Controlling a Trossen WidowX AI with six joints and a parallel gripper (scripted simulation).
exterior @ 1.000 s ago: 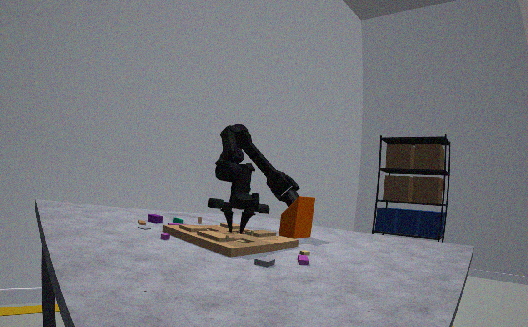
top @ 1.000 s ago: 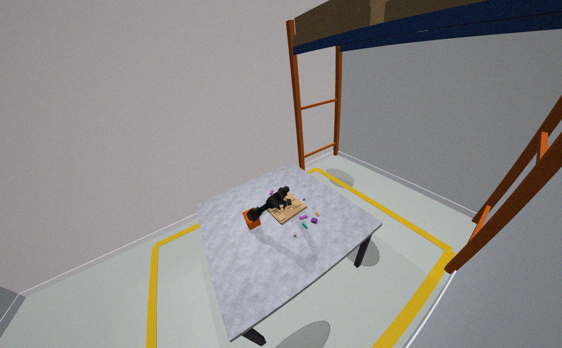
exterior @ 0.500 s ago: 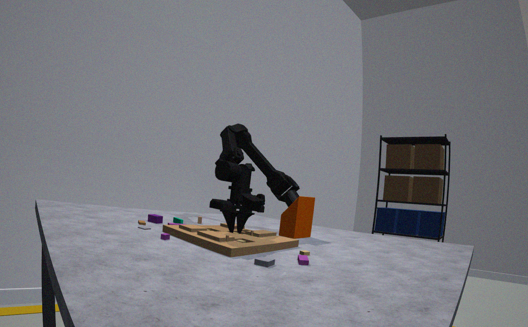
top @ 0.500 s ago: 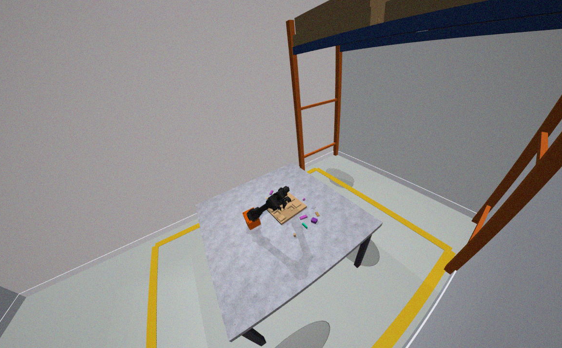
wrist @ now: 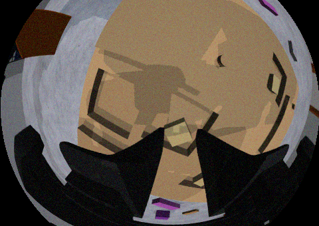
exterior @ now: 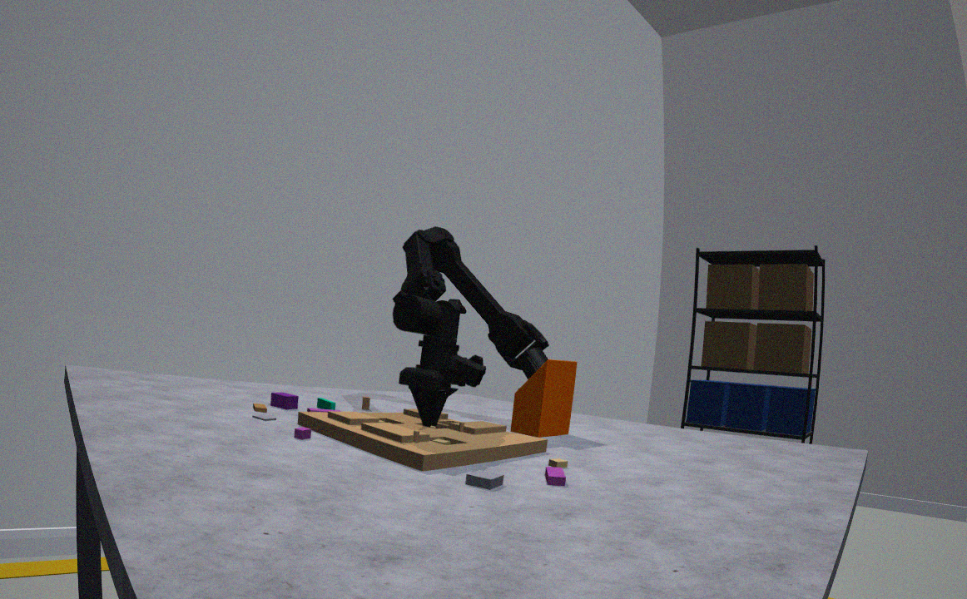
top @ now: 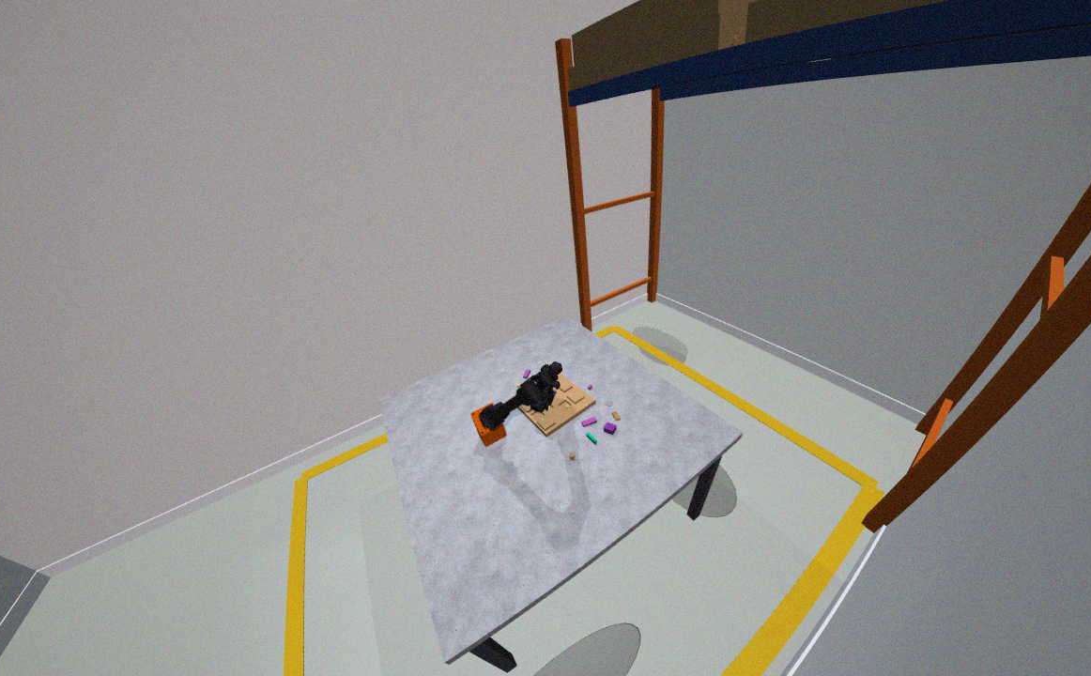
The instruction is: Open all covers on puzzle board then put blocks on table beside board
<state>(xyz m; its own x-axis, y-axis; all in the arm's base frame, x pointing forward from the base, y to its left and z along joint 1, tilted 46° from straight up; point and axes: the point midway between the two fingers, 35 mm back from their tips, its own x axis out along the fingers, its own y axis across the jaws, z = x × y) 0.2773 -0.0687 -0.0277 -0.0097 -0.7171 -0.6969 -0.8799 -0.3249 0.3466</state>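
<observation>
The tan puzzle board lies 40 mm ahead of my gripper tip and 10 mm to the left of it.
</observation>
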